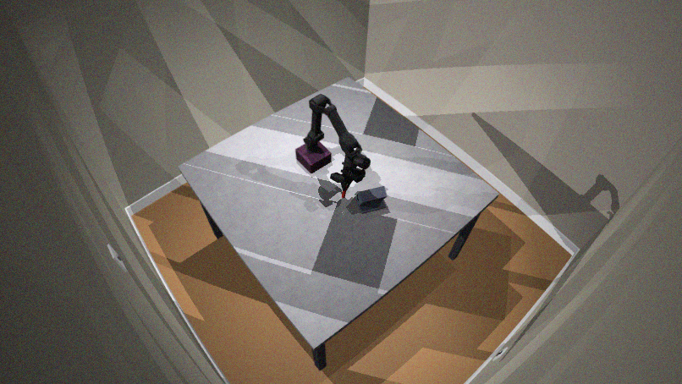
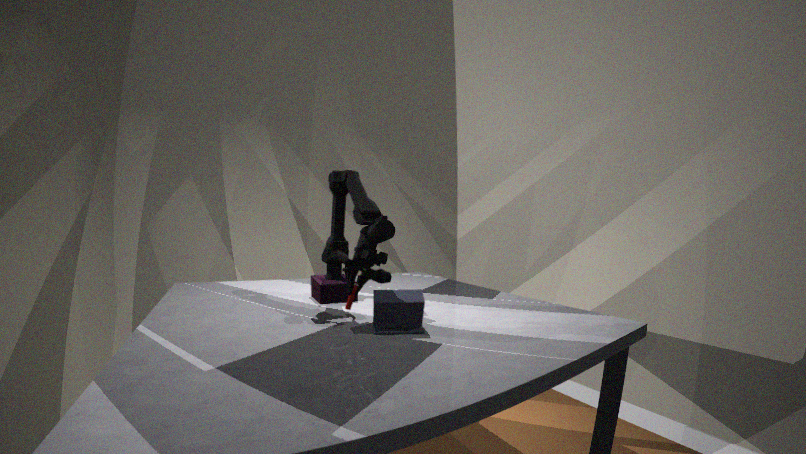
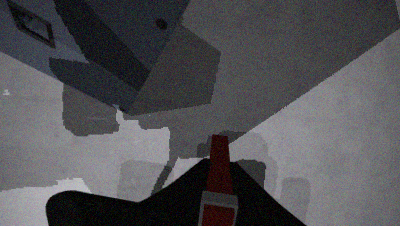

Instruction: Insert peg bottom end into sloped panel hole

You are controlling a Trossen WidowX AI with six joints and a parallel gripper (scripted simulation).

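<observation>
Right now my gripper tip is 70 mm short of the grey sloped panel, 110 mm to the right of it and 30 mm above it. Also, from my gripper tip: red peg 10 mm behind, 10 mm to the left, 10 mm above.
</observation>
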